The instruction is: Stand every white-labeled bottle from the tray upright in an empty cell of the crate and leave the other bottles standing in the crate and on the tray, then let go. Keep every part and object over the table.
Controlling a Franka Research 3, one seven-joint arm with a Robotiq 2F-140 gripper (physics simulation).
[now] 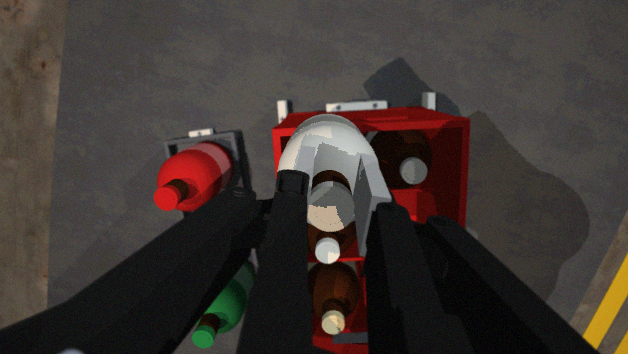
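Observation:
A white bottle (327, 132) with a pale cap is upright between the fingers of my gripper (334, 173), which is shut on it. The bottle is over the far left part of the red crate (465, 170); its base is hidden, so its height above the cell cannot be told. Brown bottles stand in the crate: one with a grey cap (413, 171) at the far right, one with a white cap (327, 250) behind the held bottle's neck, and one with a cream cap (334, 320) nearer. My fingers hide parts of the crate.
Left of the crate is a dark grey tray (244, 165). A red bottle (195, 172) stands in its far end and a green bottle (232, 305) stands nearer, partly hidden by my gripper. White brackets (356, 106) are at the crate's far side. Yellow stripes (612, 295) show at the right.

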